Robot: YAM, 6 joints.
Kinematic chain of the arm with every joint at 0, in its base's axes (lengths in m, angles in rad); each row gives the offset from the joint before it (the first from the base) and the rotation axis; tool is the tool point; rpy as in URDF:
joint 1: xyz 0 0 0.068 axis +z
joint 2: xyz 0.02 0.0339 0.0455 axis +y
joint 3: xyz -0.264 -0.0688 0 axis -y
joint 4: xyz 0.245 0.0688 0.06 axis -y
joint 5: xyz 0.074 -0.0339 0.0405 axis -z
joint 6: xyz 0.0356 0 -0.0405 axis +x
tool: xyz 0 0 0 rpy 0 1.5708 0
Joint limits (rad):
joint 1: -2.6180..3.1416
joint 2: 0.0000..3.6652
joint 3: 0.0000..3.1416
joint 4: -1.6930..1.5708
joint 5: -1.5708..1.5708
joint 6: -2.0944..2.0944
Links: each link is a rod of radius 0.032 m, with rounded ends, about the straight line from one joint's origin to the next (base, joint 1, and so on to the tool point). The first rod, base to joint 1, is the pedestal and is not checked.
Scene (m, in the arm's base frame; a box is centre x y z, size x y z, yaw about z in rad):
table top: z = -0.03
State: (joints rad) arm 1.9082 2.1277 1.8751 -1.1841 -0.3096 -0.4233
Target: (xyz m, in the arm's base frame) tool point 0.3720 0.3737 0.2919
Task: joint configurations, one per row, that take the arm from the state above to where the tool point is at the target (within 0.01 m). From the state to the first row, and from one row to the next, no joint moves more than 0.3 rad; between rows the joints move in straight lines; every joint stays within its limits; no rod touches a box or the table.
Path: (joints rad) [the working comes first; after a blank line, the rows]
Joints at the target: 0.7731 2.3322 2.3351 -0.7436 -0.2172 -0.4233
Straight joint move there: clear.

1: 1.6244 2.1788 1.9901 -1.0740 -0.2865 -0.4233
2: 1.3407 2.2300 2.1051 -0.9639 -0.2634 -0.4233
3: 1.0569 2.2811 2.2201 -0.8537 -0.2403 -0.4233
4: 0.7731 2.3322 2.3351 -0.7436 -0.2172 -0.4233

